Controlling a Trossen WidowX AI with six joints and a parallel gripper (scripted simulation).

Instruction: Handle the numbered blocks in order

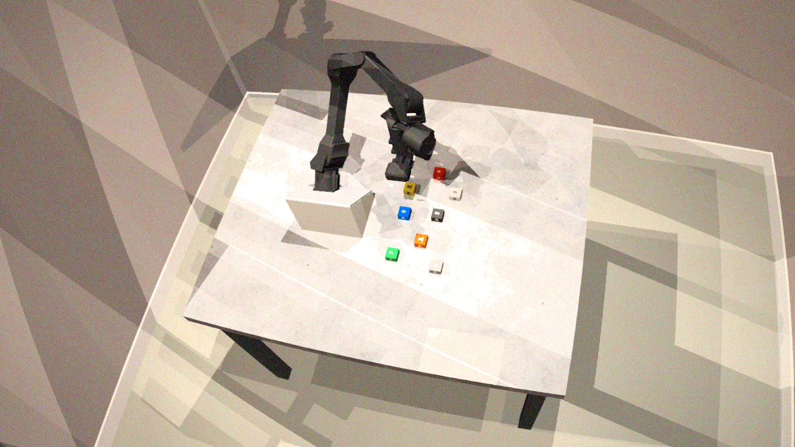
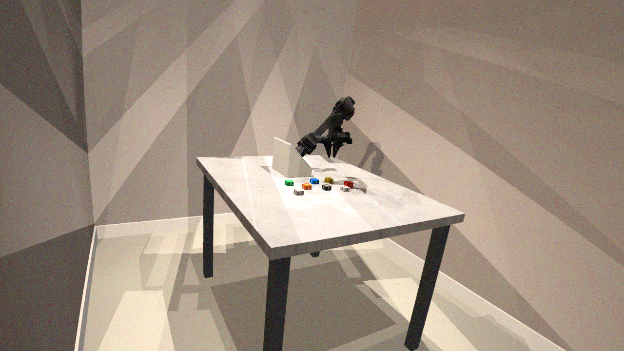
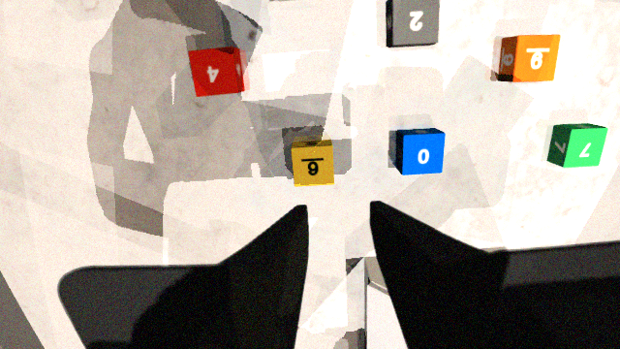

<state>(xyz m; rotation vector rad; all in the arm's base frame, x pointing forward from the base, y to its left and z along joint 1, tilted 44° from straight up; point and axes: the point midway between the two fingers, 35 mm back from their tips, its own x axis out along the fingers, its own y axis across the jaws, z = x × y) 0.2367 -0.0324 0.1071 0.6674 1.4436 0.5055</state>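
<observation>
Now: gripper tip 21 cm to the left of the green 7 block, 12 cm above it and 3 cm past it. The rest, counted from my gripper tip: yellow block (12 cm below, 2 cm behind, 1 cm to the left); blue 0 block (12 cm below, 7 cm to the right, 2 cm behind); red 4 block (12 cm below, 7 cm to the left, 7 cm ahead).
</observation>
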